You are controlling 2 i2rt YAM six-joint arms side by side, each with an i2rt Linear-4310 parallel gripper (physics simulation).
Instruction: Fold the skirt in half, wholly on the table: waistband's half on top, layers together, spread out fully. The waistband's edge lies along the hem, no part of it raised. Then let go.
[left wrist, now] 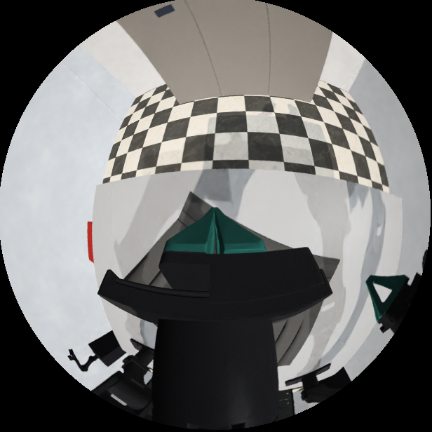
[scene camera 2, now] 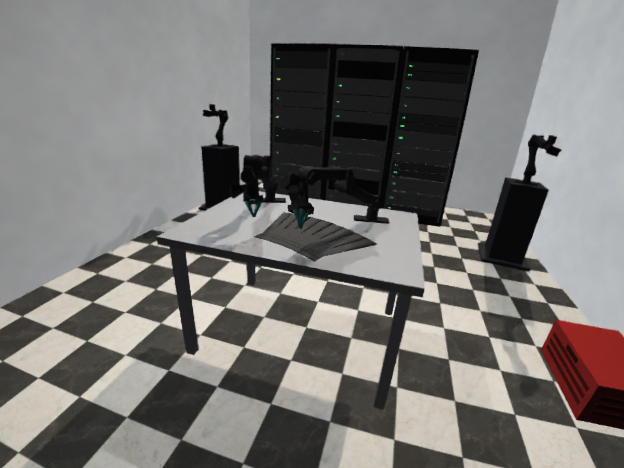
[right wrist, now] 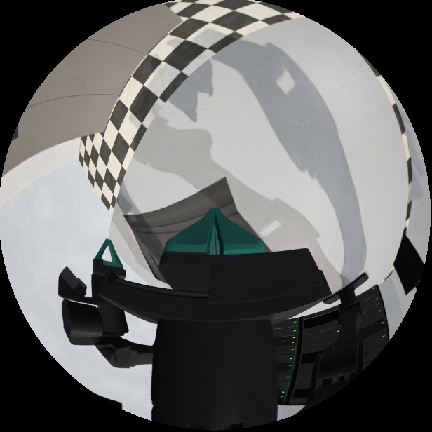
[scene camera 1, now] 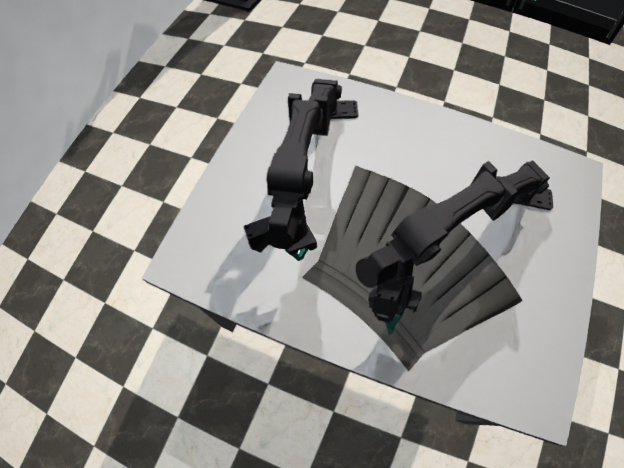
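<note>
The dark grey pleated skirt (scene camera 1: 347, 216) (scene camera 2: 335, 240) (left wrist: 295, 340) (right wrist: 185, 215) lies spread in a fan on the table, not folded. Its waistband (scene camera 1: 337, 284) is the short curved edge toward the table's near side; the wide hem lies toward the arm bases. My left gripper (scene camera 1: 390, 330) (scene camera 2: 301, 225) (left wrist: 214, 212) is shut and empty, raised above the waistband's right part in scene camera 1. My right gripper (scene camera 1: 300, 256) (scene camera 2: 253, 215) (right wrist: 214, 212) is shut and empty, above the table just left of the waistband's left end. The left arm hides the skirt's middle.
The white table (scene camera 1: 246, 151) (scene camera 2: 211, 226) extends past the skirt on all sides. Its near edge runs close to the waistband's right corner in scene camera 1. Server racks (scene camera 2: 330, 115), two black pedestals (scene camera 2: 220, 171) (scene camera 2: 519, 216) with small arms and a red box (scene camera 2: 599, 347) stand around it.
</note>
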